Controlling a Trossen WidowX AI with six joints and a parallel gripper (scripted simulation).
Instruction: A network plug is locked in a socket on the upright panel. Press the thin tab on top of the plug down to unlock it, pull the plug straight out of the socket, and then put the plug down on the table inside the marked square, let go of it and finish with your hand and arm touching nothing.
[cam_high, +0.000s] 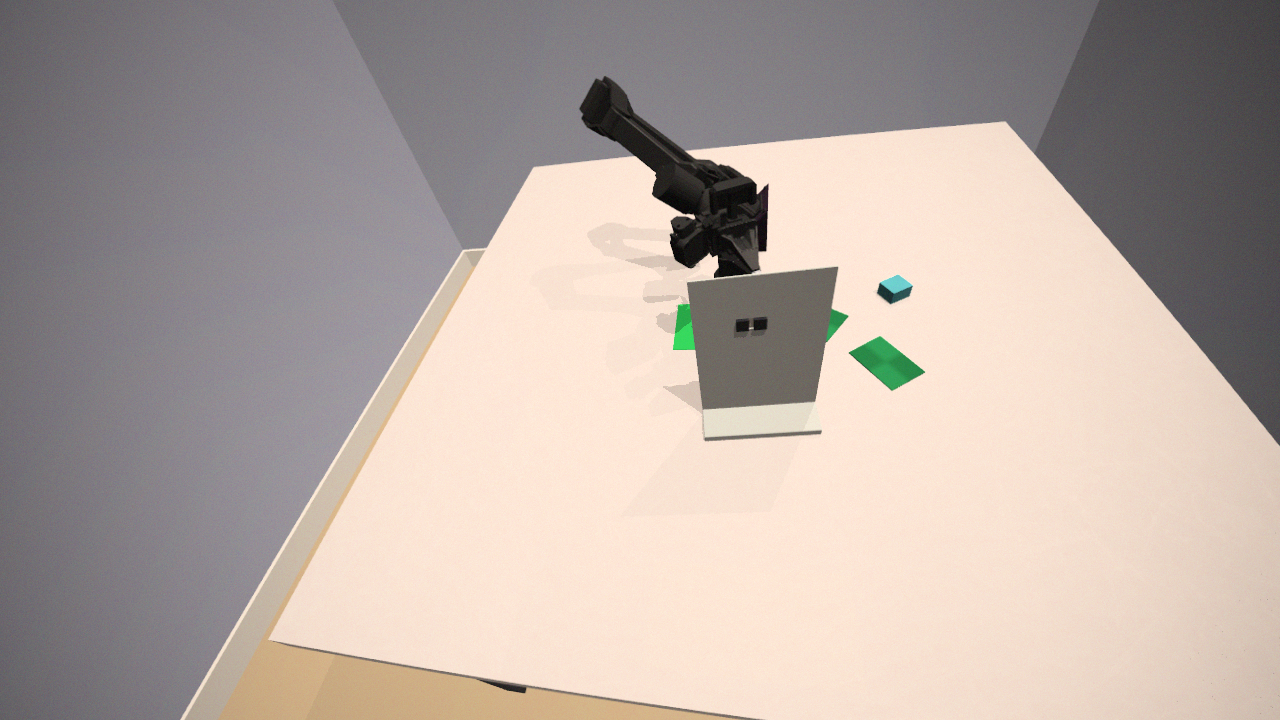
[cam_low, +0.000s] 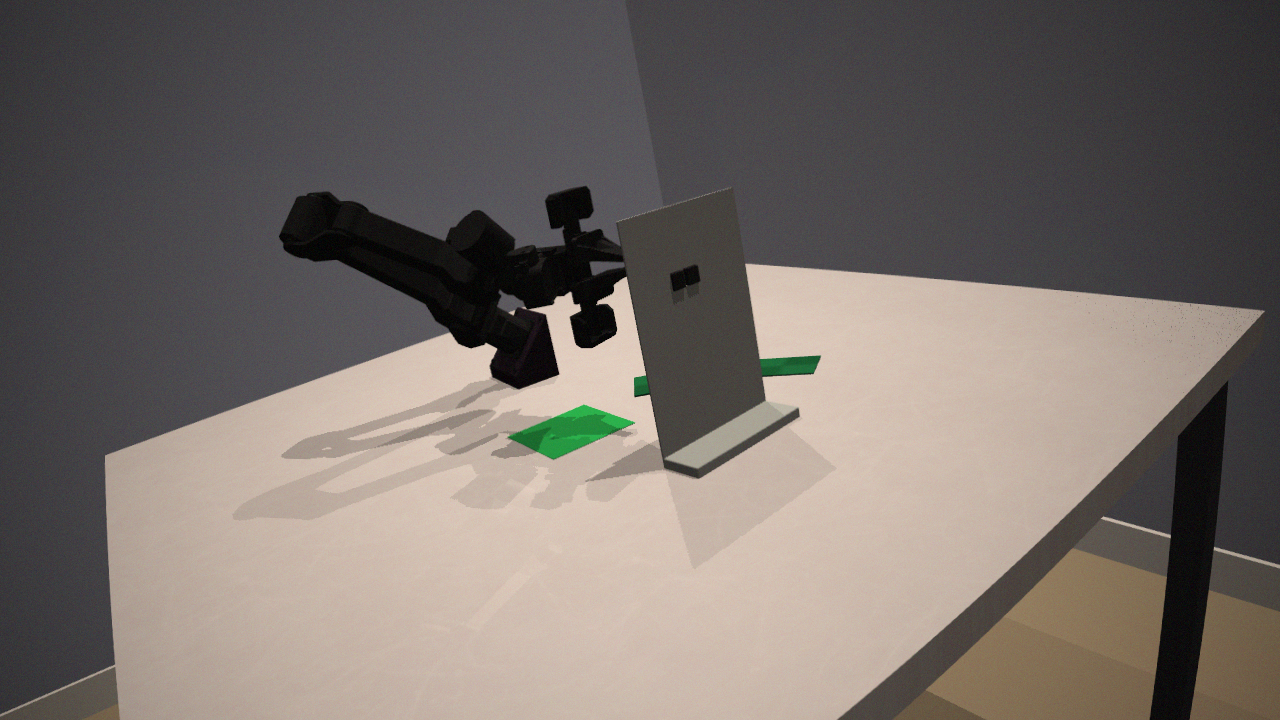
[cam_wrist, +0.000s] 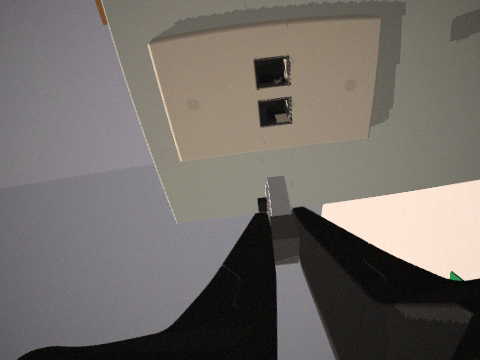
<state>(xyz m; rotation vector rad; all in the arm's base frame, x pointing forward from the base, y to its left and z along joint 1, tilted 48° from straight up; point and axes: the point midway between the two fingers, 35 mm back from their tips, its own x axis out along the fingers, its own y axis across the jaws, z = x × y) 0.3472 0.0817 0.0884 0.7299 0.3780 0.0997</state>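
The bright green marked square is 200 mm below my gripper tip, 100 mm behind it and 80 mm to the right of it. From my gripper tip the other things lie so: grey upright panel: 90 mm ahead, 80 mm below; then dark green board: 210 mm to the left, 200 mm below, 10 mm behind; then grey network plug: right at my gripper tip.
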